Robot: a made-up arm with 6 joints. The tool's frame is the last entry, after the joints. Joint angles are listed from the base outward. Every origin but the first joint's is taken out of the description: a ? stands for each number. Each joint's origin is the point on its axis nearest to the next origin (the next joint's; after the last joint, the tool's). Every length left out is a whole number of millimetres.
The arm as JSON. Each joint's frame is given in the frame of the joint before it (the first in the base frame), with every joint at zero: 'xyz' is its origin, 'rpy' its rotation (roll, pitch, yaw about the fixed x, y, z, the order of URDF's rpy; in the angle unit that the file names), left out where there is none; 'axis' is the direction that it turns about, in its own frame. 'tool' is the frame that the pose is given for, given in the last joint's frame.
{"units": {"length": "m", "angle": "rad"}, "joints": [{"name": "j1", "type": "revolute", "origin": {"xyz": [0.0, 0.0, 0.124]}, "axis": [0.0, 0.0, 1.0]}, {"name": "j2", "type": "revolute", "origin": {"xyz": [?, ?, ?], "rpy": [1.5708, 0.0, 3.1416]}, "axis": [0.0, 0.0, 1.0]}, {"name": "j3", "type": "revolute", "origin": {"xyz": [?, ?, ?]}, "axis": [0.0, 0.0, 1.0]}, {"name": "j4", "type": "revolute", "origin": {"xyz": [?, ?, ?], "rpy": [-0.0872, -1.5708, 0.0]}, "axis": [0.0, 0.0, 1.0]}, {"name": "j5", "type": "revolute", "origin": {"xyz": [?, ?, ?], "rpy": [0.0, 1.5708, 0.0]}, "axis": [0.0, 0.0, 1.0]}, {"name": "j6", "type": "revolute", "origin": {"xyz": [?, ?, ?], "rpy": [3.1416, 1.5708, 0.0]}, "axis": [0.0, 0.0, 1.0]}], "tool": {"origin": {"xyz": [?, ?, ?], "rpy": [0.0, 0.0, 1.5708]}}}
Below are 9 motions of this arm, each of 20 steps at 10 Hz.
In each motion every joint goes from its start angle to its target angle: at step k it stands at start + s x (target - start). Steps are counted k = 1, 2, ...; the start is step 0. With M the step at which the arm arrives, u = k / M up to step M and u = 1 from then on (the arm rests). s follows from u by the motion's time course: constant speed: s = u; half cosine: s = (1 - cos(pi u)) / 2; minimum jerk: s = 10 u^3 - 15 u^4 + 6 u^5.
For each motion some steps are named. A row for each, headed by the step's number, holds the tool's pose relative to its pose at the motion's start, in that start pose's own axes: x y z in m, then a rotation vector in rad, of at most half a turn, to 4 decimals.
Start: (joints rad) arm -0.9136 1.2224 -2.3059 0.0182 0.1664 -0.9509
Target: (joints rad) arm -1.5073 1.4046 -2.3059 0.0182 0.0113 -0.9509
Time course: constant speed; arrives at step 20
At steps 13, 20:
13: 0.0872 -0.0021 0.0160 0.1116 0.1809 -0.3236
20: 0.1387 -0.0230 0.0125 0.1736 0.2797 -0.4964

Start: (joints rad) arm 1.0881 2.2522 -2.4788 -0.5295 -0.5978 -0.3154
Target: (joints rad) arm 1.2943 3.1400 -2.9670 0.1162 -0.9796 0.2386
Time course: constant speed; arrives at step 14
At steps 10, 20:
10: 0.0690 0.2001 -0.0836 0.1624 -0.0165 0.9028
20: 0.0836 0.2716 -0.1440 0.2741 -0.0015 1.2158

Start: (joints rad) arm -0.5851 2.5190 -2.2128 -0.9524 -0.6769 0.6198
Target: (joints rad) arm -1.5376 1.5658 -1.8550 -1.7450 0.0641 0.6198
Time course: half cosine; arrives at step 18
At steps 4, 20:
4: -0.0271 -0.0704 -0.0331 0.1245 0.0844 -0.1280
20: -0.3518 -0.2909 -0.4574 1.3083 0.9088 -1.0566

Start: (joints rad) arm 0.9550 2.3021 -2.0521 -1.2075 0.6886 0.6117
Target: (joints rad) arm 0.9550 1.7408 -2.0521 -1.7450 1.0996 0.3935
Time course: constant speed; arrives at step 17
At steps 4, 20:
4: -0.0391 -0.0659 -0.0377 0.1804 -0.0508 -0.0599
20: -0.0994 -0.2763 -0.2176 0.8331 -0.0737 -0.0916

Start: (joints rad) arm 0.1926 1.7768 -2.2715 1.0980 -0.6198 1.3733
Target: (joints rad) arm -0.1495 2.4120 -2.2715 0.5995 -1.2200 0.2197
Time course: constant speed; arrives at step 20
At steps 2, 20:
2: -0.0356 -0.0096 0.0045 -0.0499 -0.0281 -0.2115
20: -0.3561 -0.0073 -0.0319 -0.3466 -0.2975 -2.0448

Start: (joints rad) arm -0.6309 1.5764 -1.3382 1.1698 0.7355 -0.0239
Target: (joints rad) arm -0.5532 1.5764 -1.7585 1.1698 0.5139 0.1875
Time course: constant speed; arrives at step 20
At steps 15, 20:
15: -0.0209 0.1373 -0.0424 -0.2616 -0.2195 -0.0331
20: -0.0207 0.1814 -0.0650 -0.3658 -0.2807 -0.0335

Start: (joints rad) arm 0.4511 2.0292 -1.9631 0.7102 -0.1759 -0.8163
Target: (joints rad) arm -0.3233 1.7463 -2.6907 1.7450 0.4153 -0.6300
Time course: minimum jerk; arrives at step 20
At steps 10, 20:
10: -0.2134 -0.1923 -0.0762 0.0797 -0.3502 0.4877
20: -0.4085 -0.2242 -0.2763 -0.2448 -0.7895 0.5836

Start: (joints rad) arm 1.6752 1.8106 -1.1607 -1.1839 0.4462 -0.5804
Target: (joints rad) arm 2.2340 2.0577 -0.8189 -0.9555 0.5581 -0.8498
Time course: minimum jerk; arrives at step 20
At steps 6, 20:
6: -0.0486 0.0342 -0.0019 -0.0745 -0.0665 -0.1092
20: -0.1888 0.2517 -0.0664 -0.4158 -0.2838 -0.7727

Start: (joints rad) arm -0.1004 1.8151 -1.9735 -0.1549 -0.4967 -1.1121
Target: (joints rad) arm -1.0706 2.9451 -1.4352 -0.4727 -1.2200 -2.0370
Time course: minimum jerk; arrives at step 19
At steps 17, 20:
17: 0.3438 0.2801 -0.6922 -1.0257 0.4975 -0.8690
20: 0.3403 0.2805 -0.6992 -1.0345 0.5011 -0.8683

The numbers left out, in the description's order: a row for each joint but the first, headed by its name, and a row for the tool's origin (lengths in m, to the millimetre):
j2: 0.0 0.0 0.0
j3: 0.193 0.026 0.0
j4: -0.364 0.064 0.0
j5: 0.0 0.0 0.0
j6: -0.096 0.0 0.0
tool: 0.0 0.0 0.0

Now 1 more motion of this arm.
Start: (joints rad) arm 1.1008 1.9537 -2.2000 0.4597 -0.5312 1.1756
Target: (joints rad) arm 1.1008 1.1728 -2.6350 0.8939 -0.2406 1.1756
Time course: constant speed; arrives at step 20
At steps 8, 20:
8: 0.0005 0.2632 -0.0011 -0.3342 0.0201 0.2659
20: -0.0383 0.6063 -0.2042 -0.8434 0.2511 0.6270

